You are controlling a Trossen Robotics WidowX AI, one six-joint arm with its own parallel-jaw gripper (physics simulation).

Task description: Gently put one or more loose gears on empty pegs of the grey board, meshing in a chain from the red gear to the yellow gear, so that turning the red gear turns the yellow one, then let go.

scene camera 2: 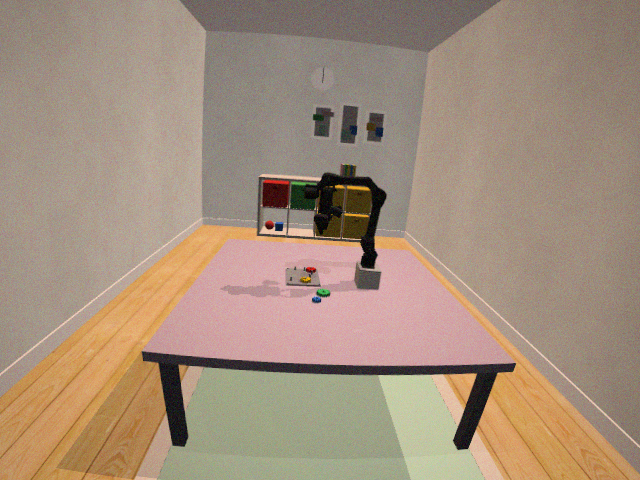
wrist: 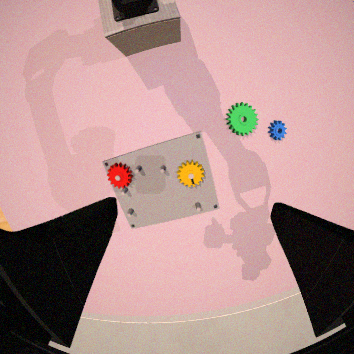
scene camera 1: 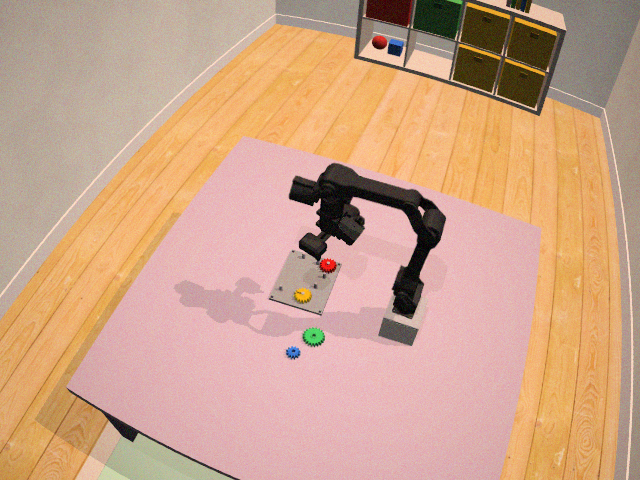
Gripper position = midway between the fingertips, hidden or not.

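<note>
My gripper [scene camera 1: 328, 249], visible also in the wrist view [wrist: 198, 208], is open and holds nothing. Resting on the table is a green gear [wrist: 238, 110]. A grey board [wrist: 154, 196] is visible as well.
</note>
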